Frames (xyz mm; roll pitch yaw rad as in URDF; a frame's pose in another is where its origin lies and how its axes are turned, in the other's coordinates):
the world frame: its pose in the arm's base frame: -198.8 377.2 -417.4 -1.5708 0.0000 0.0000
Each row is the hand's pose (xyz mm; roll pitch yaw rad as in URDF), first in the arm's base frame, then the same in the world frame.
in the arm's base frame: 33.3 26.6 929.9 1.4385 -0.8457 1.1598
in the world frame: 232.1 -1347.3 -350.6 -2.2304 -0.6535 -1.2305
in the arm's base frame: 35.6 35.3 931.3 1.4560 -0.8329 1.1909
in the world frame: 234.4 -1348.7 -341.9 -2.1805 -0.6748 -1.2456
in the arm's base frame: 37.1 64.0 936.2 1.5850 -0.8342 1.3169
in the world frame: 235.9 -1353.6 -313.2 -1.8935 -0.7079 -1.3468
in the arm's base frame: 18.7 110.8 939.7 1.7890 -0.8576 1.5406
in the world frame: 217.5 -1357.1 -266.4 -1.3925 -0.7128 -1.5447
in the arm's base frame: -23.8 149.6 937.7 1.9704 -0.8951 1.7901
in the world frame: 175.0 -1355.1 -227.6 -0.8929 -0.6566 -1.7434
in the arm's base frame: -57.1 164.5 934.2 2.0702 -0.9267 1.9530
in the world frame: 141.7 -1351.6 -212.7 -0.6056 -0.5909 -1.8439
